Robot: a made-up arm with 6 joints.
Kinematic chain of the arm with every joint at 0, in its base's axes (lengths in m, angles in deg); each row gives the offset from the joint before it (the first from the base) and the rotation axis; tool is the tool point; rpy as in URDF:
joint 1: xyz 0 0 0.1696 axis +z
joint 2: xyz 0 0 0 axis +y
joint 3: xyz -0.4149 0 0.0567 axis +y
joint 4: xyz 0.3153 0 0.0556 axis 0.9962 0 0.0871
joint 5: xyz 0 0 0 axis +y
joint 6: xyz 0.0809 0 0.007 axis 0.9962 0 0.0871
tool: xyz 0 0 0 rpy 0 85 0
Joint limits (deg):
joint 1: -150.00..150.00
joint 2: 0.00..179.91
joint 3: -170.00..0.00
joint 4: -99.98..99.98
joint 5: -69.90..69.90
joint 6: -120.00..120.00
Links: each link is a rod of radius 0.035 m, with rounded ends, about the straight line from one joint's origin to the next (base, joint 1, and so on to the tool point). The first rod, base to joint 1, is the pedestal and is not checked.
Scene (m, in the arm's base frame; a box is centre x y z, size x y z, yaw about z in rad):
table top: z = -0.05
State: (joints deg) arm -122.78 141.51 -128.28 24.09 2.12 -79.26
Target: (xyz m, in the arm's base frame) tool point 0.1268 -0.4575 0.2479
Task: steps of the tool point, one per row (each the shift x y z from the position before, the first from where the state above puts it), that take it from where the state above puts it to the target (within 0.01 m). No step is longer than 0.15 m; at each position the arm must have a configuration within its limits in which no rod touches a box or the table.
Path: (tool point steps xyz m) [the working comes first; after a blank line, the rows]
Joints at the target: -76.09 111.51 -59.86 24.45 22.82 -79.26
Straight joint move there: clear.

1: 0.1250 -0.0278 -0.0216
2: 0.1257 0.0071 -0.0222
3: 0.1164 0.0406 -0.0215
4: 0.0979 0.0697 -0.0200
5: 0.0720 0.0922 -0.0178

